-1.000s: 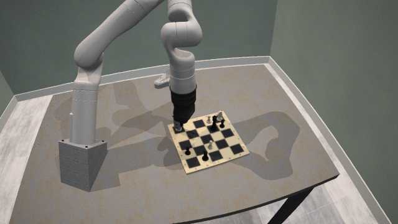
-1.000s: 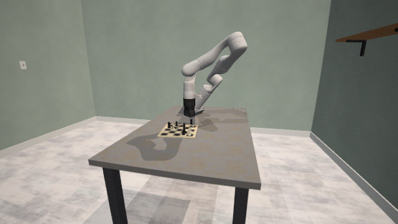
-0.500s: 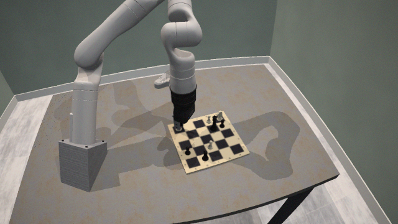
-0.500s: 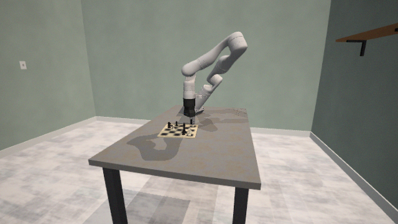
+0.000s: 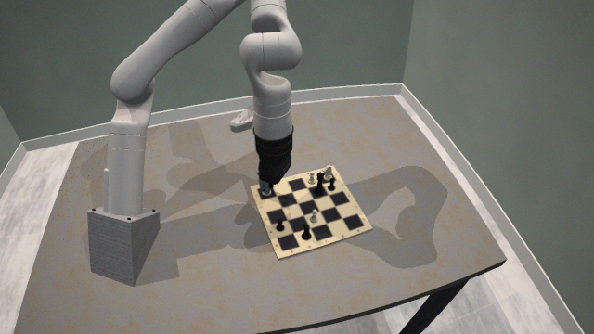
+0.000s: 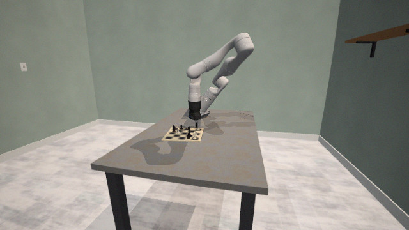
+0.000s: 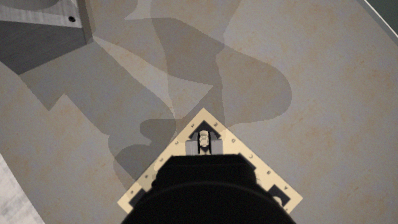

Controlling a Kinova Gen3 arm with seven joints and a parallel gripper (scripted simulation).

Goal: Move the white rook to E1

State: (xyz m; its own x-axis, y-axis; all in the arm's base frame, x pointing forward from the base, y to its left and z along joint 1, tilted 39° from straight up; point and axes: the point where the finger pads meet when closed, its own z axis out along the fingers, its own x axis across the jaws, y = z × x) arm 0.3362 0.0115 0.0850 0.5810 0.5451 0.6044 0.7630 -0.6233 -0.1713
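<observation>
My hand is 10 mm above the rook. Also, from my hand: small chessboard (80 mm ahead, 60 mm to the right, 30 mm below).
</observation>
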